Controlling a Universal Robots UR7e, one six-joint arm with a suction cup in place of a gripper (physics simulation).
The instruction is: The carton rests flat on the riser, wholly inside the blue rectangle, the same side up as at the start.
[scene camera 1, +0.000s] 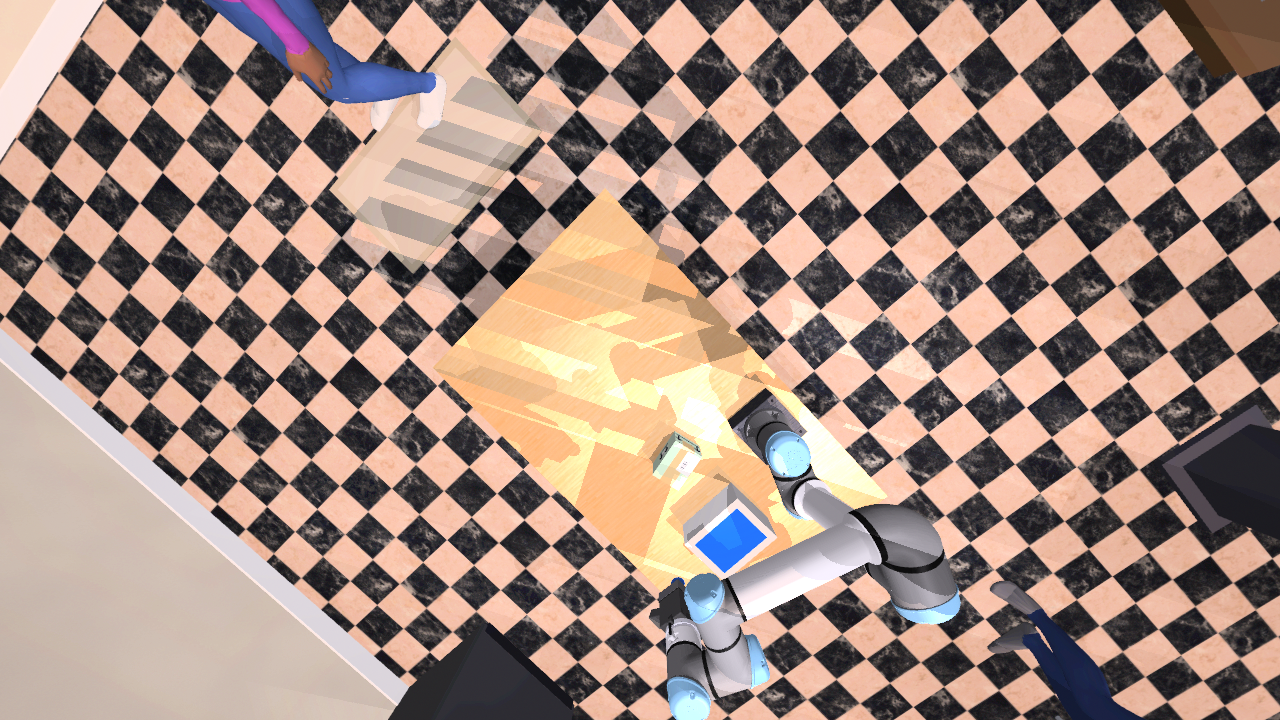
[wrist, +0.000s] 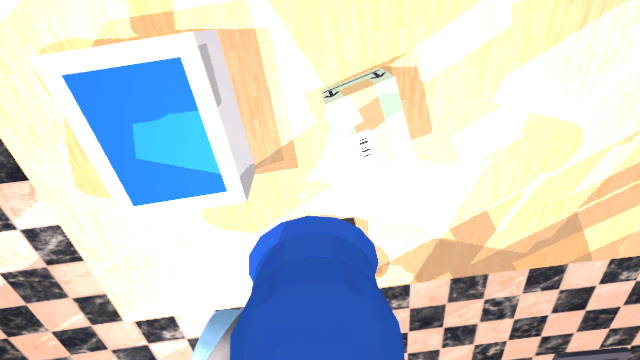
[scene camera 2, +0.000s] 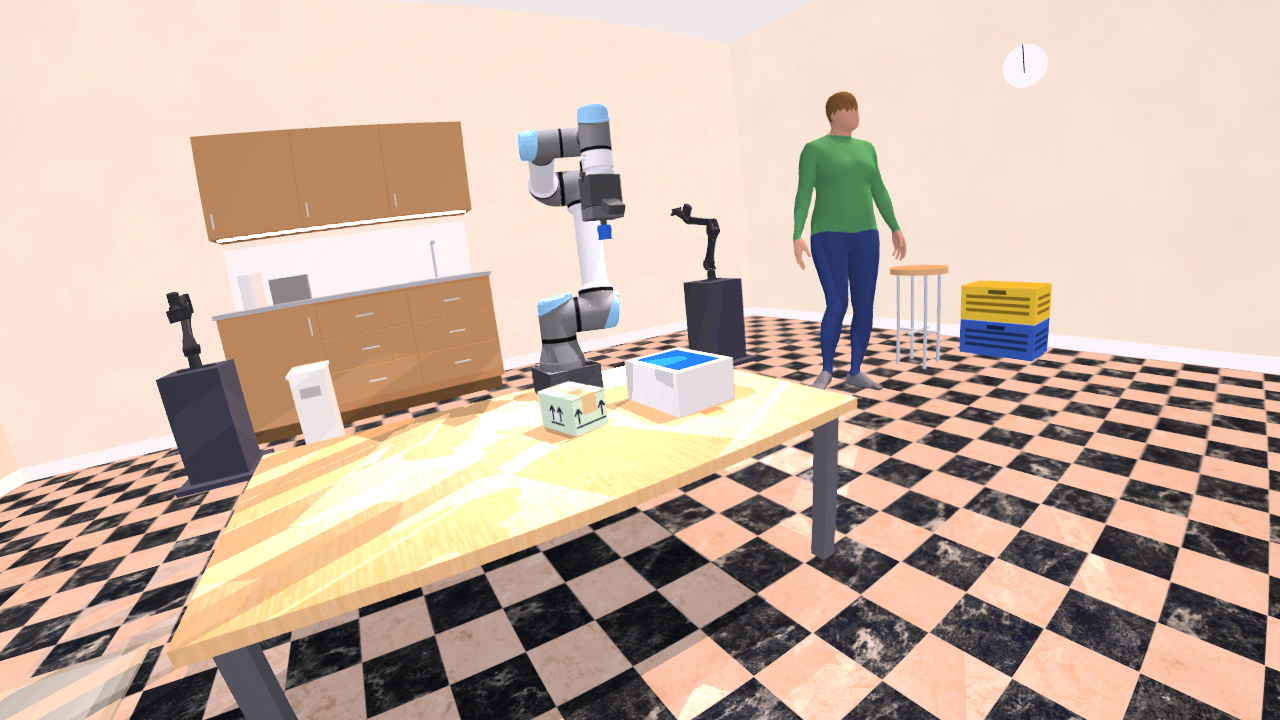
Note:
My suction cup (wrist: pixel 313 278) carries nothing. A carton (scene camera 2: pixel 572 408) and a white riser (scene camera 2: pixel 678 381) rest on the table.
The carton is seen too in scene camera 1 (scene camera 1: pixel 679 457) and in the wrist view (wrist: pixel 366 112).

